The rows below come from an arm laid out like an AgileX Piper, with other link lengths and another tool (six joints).
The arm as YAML. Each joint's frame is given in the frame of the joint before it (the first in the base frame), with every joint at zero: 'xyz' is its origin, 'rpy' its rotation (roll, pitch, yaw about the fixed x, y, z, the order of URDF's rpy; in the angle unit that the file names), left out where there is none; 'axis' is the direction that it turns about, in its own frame. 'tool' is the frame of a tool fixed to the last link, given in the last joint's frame.
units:
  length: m
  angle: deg
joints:
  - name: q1
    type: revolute
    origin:
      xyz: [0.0, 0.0, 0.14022]
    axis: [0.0, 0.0, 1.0]
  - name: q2
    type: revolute
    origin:
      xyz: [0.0, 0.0, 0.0]
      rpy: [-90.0, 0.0, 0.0]
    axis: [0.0, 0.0, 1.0]
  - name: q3
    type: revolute
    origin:
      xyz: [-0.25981, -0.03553, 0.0]
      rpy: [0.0, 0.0, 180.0]
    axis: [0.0, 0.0, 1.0]
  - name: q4
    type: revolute
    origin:
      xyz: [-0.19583, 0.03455, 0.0]
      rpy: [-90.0, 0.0, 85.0]
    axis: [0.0, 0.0, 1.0]
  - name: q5
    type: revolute
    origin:
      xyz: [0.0, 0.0, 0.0]
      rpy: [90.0, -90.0, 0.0]
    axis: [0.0, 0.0, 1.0]
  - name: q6
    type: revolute
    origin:
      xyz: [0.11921, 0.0, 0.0]
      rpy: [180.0, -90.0, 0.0]
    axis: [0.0, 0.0, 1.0]
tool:
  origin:
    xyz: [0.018, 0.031, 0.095]
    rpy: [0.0, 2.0, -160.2]
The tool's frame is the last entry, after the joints.
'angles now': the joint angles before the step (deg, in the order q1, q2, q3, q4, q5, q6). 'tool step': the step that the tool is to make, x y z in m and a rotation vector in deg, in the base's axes. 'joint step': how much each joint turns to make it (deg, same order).
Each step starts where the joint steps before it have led.
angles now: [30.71, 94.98, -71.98, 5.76, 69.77, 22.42]
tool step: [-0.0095, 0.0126, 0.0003, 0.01, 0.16, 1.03]
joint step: [3.32, -0.10, 0.02, 0.00, -0.01, 2.30]
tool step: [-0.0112, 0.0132, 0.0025, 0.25, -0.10, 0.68]
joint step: [3.70, -0.52, 0.00, 0.00, 0.00, 3.04]
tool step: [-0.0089, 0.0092, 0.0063, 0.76, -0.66, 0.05]
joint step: [2.80, -1.25, 0.00, 0.00, 0.00, 2.77]
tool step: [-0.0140, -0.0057, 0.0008, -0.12, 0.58, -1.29]
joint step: [1.20, -2.80, 3.07, 0.12, 0.00, 2.47]
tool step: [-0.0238, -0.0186, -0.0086, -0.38, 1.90, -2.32]
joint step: [0.07, -4.94, 7.82, 0.97, -1.42, 1.96]
